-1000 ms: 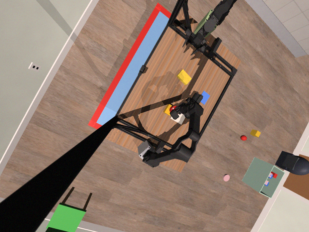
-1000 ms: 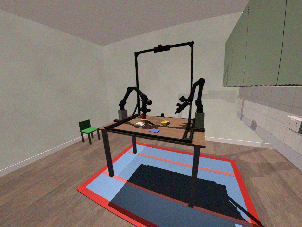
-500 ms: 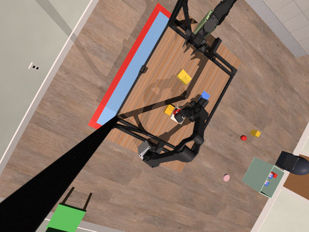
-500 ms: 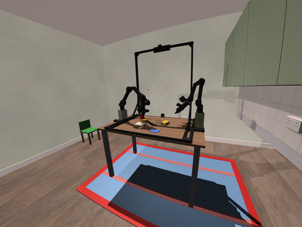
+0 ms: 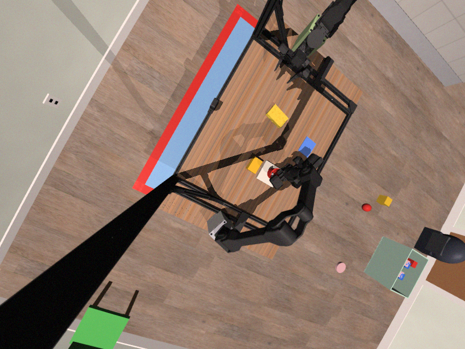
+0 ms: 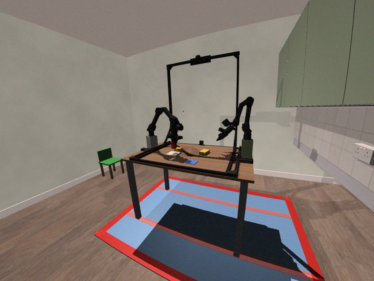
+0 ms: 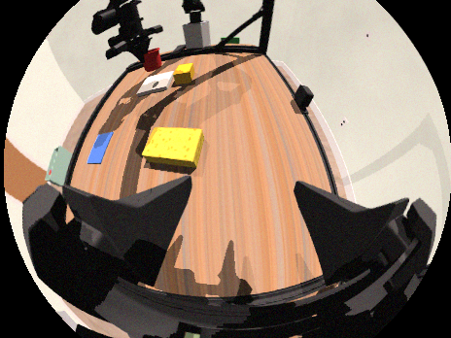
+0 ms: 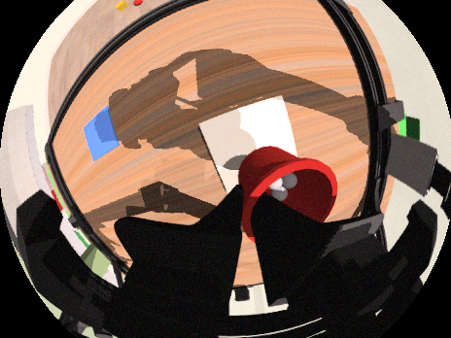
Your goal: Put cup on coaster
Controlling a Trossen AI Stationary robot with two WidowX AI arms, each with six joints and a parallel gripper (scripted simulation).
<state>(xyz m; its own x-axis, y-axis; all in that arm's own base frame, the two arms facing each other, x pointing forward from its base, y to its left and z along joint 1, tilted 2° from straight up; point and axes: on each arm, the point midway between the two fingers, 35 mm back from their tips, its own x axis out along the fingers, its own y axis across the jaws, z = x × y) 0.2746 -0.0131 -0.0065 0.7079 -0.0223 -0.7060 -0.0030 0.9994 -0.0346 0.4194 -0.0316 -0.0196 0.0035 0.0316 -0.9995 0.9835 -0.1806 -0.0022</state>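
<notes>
Right now my right hand is 1 cm past the red cup, 2 cm to the left of it and 4 cm above it. From my right hand the other things lie so: white coaster 3 cm to the right, 13 cm below; blue coaster 15 cm ahead, 22 cm to the left, 14 cm below; yellow block 11 cm behind, 2 cm to the right, 12 cm below.
</notes>
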